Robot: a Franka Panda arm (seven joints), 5 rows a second.
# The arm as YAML. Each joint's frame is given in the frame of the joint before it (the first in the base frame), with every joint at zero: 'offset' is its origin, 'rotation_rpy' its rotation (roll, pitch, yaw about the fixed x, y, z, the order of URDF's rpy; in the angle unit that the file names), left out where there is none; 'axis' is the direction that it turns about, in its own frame. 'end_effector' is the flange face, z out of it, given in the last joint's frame.
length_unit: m
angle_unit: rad
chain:
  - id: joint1
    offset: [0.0, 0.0, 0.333]
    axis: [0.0, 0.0, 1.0]
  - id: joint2
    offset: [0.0, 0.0, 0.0]
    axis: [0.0, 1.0, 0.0]
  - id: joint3
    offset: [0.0, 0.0, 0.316]
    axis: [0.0, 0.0, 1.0]
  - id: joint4
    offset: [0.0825, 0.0, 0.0]
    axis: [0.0, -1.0, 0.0]
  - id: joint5
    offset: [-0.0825, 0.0, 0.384]
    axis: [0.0, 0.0, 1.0]
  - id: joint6
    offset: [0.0, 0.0, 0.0]
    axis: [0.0, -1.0, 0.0]
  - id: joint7
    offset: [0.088, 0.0, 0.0]
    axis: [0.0, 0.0, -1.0]
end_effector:
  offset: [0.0, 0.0, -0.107]
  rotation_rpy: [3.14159, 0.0, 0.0]
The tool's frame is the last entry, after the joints.
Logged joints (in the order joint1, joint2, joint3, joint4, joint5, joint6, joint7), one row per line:
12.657, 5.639, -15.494, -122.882, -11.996, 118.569, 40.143
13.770, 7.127, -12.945, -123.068, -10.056, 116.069, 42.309
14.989, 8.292, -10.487, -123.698, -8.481, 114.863, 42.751
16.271, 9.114, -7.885, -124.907, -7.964, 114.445, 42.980
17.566, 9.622, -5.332, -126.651, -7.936, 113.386, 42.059
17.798, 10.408, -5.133, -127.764, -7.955, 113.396, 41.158
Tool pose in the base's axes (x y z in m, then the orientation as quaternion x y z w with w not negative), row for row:
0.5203, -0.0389, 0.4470, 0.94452, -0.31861, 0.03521, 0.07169
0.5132, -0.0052, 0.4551, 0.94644, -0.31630, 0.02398, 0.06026
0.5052, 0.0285, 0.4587, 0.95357, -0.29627, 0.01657, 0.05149
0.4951, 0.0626, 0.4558, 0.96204, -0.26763, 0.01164, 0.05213
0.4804, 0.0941, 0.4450, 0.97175, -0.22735, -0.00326, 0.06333
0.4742, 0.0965, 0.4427, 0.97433, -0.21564, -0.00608, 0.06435
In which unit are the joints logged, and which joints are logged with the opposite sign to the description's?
The joints are logged in degrees. Opposite sign: joint2.
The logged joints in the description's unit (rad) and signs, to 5 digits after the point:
0.22091, -0.09842, -0.27042, -2.14470, -0.20937, 2.06942, 0.70063
0.24033, -0.12439, -0.22593, -2.14794, -0.17551, 2.02579, 0.73843
0.26161, -0.14472, -0.18303, -2.15894, -0.14802, 2.00474, 0.74615
0.28398, -0.15907, -0.13762, -2.18004, -0.13900, 1.99744, 0.75014
0.30658, -0.16794, -0.09306, -2.21048, -0.13851, 1.97896, 0.73407
0.31063, -0.18165, -0.08959, -2.22990, -0.13884, 1.97913, 0.71834

